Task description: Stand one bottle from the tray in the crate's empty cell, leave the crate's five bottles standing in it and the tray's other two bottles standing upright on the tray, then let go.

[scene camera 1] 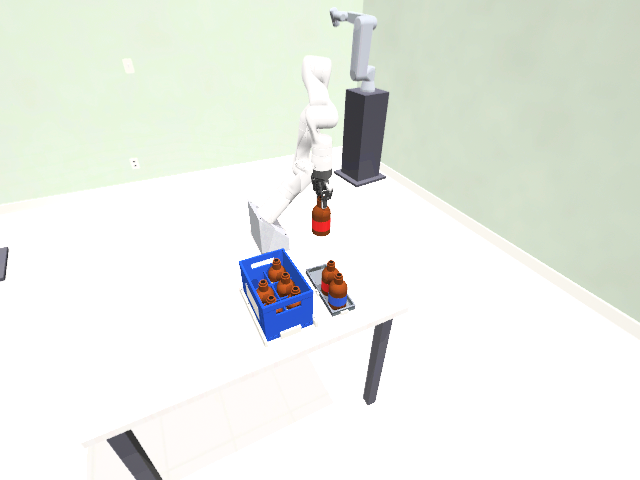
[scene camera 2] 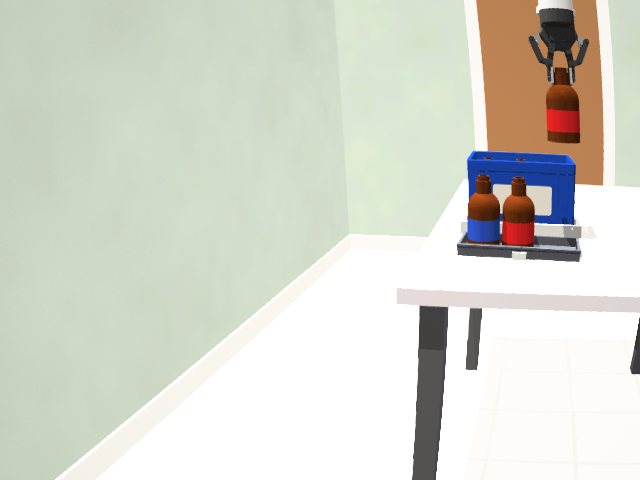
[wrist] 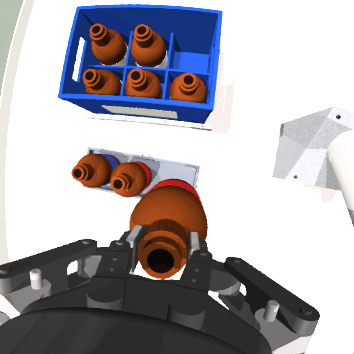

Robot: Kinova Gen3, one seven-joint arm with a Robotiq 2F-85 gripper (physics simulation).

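My gripper is shut on the neck of a brown bottle with a red label. The bottle hangs upright, well above the height of the crate's rim in scene camera 2. The blue crate holds five brown bottles; its empty cell is at the upper right in the wrist view. A blue-label bottle and a red-label bottle stand upright on the grey tray.
The crate and the tray stand side by side on the white table, near its edge. The arm's grey base mount is beyond the crate. A second arm on a dark pedestal stands farther back.
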